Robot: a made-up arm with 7 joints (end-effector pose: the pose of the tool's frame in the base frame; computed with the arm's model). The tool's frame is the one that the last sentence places. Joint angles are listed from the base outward.
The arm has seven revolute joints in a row. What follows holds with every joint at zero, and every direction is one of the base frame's. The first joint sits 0.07 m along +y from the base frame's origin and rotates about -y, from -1.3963 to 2 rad. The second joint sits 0.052 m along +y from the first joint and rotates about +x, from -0.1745 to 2 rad. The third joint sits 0.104 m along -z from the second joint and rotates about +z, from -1.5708 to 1.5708 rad. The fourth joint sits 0.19 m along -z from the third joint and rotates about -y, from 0 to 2.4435 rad. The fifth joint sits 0.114 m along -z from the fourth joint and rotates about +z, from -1.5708 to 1.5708 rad. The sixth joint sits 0.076 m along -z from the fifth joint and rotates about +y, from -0.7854 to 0.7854 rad. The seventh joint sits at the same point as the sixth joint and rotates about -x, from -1.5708 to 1.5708 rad. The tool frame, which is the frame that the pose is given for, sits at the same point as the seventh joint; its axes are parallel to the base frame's.
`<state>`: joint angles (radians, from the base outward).
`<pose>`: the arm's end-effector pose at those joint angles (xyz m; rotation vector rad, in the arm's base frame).
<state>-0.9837 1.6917 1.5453 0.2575 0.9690 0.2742 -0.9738</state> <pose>0.0886 0.5904 0.0575 1.7120 -0.7267 1.6003</pose>
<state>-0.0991 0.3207 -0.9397 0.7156 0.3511 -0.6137 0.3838</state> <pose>0.0290 0.1644 -0.4519 -0.7018 -0.8614 -0.7627</pose>
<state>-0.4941 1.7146 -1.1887 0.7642 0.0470 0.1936 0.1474</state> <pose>0.0152 0.5662 -0.0751 0.7354 1.0237 -1.3635</pose>
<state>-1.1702 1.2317 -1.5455 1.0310 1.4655 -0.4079 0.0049</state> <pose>-0.2598 0.4372 -0.1145 0.0724 0.7472 -0.2126</pose>
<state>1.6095 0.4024 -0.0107 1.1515 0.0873 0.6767 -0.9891</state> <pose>0.3354 0.2657 0.1867 0.8926 -1.8050 1.2542</pose>
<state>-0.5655 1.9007 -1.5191 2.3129 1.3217 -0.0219 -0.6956</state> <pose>-0.0360 0.3240 -0.0703 0.2138 0.3588 -0.2826</pose>
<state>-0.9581 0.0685 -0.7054 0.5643 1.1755 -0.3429 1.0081</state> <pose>-0.3302 0.0874 -0.3267 -1.0157 -0.0721 0.6657</pose>
